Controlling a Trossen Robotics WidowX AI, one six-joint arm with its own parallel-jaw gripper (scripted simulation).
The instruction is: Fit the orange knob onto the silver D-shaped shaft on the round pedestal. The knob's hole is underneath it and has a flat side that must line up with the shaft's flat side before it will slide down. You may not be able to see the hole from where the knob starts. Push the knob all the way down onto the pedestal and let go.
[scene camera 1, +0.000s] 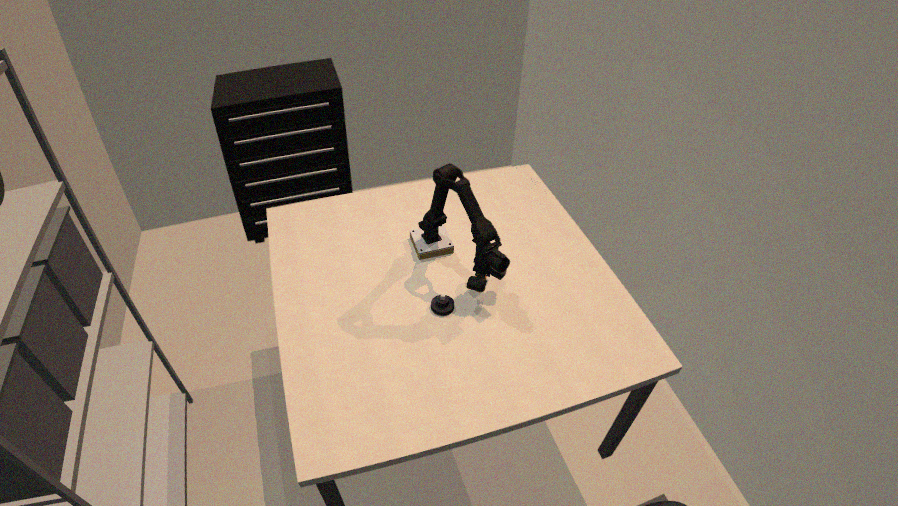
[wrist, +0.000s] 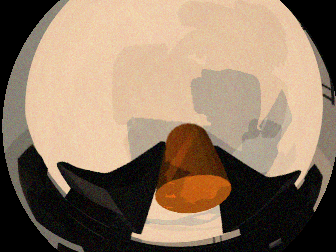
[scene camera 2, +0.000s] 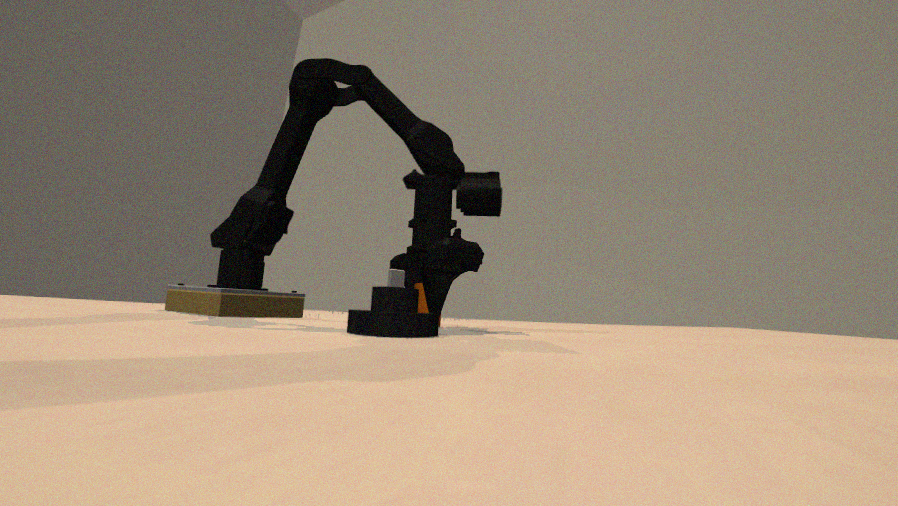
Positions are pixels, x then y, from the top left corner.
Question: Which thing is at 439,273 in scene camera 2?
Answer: My gripper.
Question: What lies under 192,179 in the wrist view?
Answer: An orange knob.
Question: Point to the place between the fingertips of my gripper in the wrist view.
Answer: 189,148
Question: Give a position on a black round pedestal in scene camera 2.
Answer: At 394,310
